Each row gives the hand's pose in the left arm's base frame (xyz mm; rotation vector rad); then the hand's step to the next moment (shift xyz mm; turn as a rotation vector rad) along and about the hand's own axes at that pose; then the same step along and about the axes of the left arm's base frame.
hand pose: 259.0 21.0 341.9 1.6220 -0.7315 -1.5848
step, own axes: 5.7 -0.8 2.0 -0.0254 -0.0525 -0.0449
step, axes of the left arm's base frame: -1.6 -4.4 -3.8 0.0376 0.0556 -0.0303
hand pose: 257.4 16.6 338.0 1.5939 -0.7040 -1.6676
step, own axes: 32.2 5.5 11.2 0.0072 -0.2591 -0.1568
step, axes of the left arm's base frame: -9.9 -30.0 -14.1 0.1235 0.1627 -0.2237
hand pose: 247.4 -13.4 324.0 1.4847 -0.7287 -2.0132
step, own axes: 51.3 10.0 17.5 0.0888 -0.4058 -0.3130
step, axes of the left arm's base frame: -29.0 -40.7 -23.4 0.2384 0.1938 -0.4197
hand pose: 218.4 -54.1 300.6 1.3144 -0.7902 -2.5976
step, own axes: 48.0 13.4 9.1 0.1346 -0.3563 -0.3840
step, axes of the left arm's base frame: -38.2 -23.9 -23.1 0.2597 0.1081 -0.4620
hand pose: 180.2 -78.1 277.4 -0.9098 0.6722 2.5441
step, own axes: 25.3 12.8 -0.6 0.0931 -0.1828 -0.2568
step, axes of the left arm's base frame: -24.2 -6.7 -13.2 0.1452 0.0271 -0.2936
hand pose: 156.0 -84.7 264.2 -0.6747 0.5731 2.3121
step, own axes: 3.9 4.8 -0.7 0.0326 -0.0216 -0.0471
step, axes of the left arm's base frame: -5.6 -1.9 -1.8 0.0083 0.0039 -0.0605
